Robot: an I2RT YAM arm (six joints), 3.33 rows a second.
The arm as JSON. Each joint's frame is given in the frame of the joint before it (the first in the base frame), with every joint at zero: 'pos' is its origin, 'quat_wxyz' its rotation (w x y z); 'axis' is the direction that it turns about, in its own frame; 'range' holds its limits. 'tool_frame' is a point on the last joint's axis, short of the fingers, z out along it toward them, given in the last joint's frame.
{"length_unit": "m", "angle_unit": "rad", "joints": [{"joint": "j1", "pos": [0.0, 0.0, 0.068], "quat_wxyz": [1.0, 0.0, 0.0, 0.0], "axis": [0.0, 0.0, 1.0], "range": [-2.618, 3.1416]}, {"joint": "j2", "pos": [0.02, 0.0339, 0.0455], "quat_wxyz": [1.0, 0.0, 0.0, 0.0], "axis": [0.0, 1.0, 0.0], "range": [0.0, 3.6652]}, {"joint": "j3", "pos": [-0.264, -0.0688, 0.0], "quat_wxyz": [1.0, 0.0, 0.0, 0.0], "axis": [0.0, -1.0, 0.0], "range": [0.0, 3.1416]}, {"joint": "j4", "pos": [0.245, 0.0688, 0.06], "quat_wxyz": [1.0, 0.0, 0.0, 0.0], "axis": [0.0, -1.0, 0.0], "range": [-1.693, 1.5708]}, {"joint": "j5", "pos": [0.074, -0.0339, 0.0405], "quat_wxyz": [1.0, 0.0, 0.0, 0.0], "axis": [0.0, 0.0, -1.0], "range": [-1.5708, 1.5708]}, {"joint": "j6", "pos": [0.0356, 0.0, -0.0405], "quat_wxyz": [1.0, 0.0, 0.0, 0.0], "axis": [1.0, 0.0, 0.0], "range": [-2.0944, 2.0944]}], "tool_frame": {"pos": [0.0, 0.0, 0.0], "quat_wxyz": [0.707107, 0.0, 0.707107, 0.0]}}
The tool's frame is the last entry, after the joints.
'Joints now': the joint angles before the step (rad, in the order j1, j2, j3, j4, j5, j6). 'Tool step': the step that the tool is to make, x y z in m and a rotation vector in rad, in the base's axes. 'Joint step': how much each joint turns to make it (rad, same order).
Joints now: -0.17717 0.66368 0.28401 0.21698 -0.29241 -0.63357
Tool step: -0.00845 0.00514 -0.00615 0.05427 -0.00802 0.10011
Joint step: -0.00021 -0.05544 -0.03896 -0.00425 -0.10766 0.04093
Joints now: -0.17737 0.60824 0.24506 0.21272 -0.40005 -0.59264
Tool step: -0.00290 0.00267 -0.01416 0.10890 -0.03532 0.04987
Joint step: 0.00065 0.00303 -0.08451 0.15237 -0.06231 0.11759
